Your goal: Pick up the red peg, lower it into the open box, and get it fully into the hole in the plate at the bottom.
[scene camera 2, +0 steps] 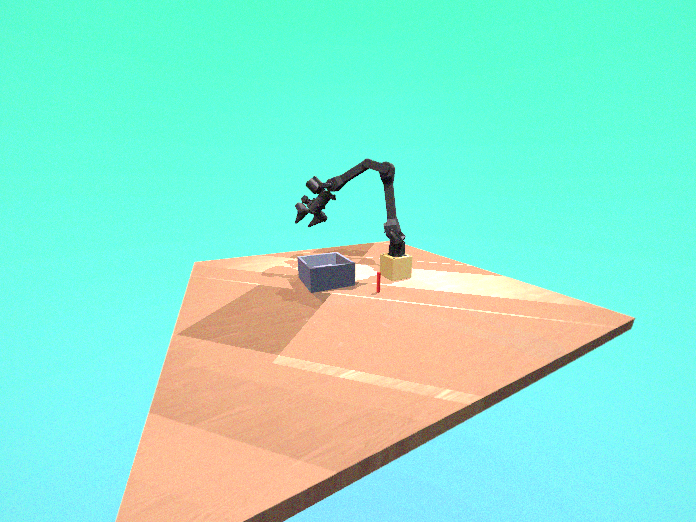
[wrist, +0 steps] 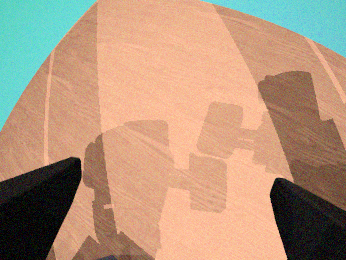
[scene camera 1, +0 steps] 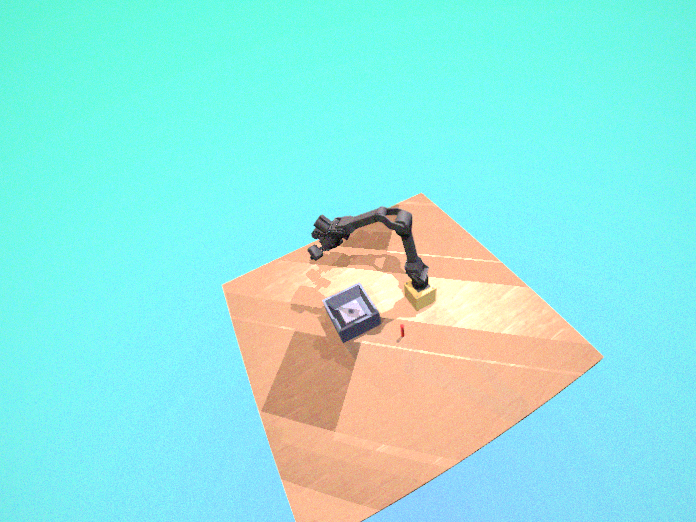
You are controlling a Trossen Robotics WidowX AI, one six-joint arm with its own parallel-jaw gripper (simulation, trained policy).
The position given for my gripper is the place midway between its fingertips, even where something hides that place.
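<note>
My gripper [wrist: 179,180] is visible, as is a grey-blue box [scene camera 2: 341,273]. Scene camera 1 shows the box [scene camera 1: 372,318] too.
</note>
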